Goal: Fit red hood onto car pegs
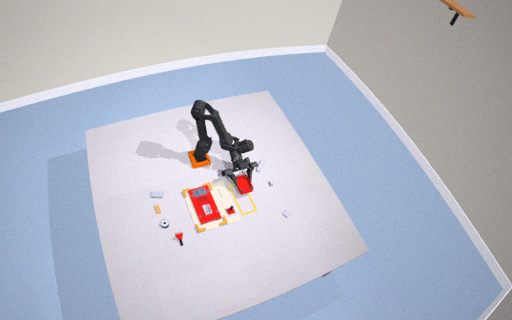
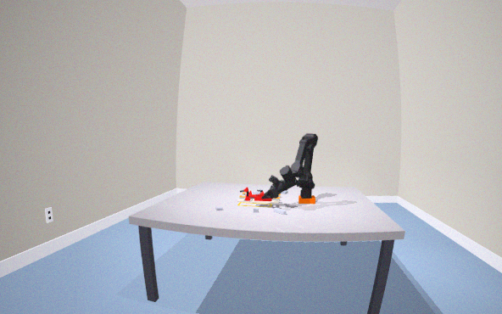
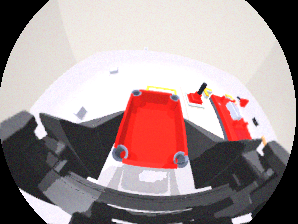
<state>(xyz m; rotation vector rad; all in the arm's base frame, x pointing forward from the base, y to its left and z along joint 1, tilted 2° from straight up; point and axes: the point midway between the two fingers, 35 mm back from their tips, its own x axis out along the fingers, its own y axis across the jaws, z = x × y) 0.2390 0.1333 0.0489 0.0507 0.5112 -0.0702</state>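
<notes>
My gripper tip is 120 mm to the left of the black stem, 90 mm short of it and 20 mm above it. From my gripper tip the other things lie so: cream jig board: 210 mm to the right, 40 mm below, 20 mm ahead; wheel: 460 mm to the right, 40 mm below, 30 mm ahead; red hood: 10 mm below, 10 mm behind.
</notes>
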